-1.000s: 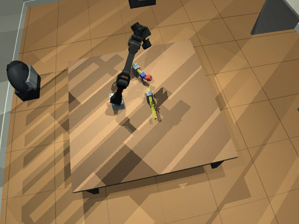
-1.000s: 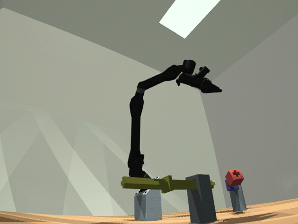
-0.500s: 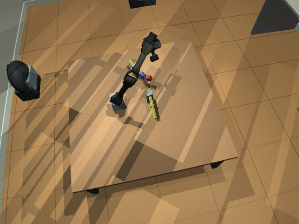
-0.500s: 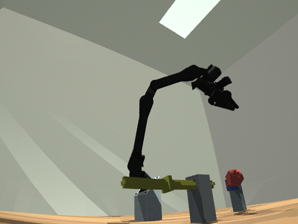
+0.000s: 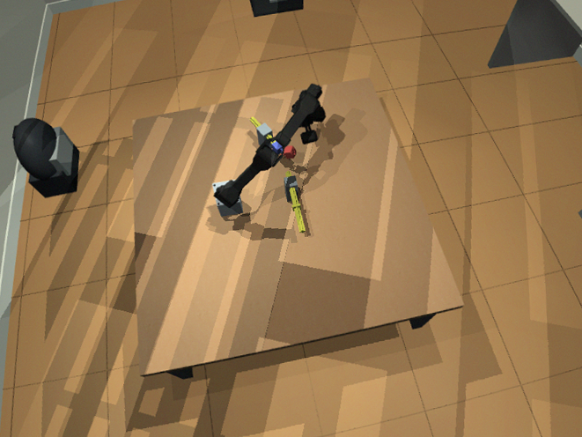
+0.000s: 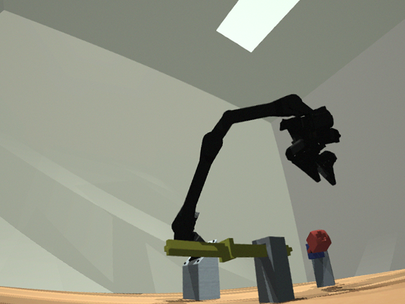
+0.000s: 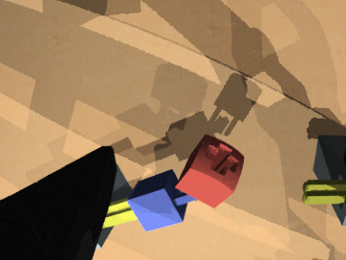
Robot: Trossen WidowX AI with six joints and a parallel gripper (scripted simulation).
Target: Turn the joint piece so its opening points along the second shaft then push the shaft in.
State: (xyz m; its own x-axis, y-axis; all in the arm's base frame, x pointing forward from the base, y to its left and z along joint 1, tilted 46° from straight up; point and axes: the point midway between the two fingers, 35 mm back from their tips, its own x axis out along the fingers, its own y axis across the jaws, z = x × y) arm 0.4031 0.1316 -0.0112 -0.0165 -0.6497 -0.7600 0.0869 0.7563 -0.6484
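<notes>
Right now my gripper tip is 7 cm past the red joint piece, 3 cm to the right of it and 13 cm above it.
</notes>
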